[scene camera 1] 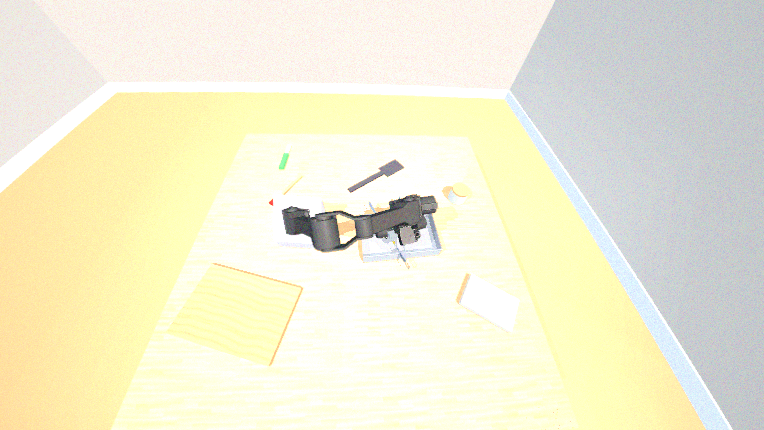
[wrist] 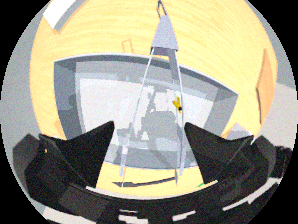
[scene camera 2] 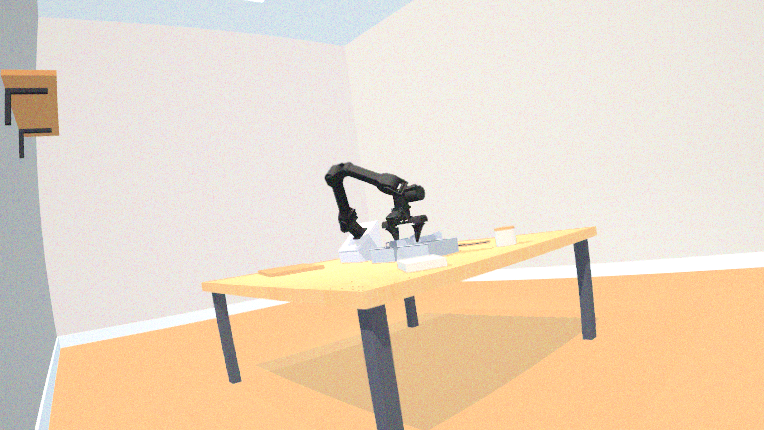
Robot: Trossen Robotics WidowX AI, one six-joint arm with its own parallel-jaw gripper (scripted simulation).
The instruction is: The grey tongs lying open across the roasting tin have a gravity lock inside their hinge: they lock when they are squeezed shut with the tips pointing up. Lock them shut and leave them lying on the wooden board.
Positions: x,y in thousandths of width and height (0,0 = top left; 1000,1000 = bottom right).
Scene:
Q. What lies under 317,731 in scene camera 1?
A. A wooden board.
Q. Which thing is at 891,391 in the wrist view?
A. A wooden board.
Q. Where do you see a white block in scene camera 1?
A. At 638,701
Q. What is my gripper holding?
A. Nothing.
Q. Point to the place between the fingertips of my gripper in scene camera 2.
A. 533,566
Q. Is my gripper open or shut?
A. Open.

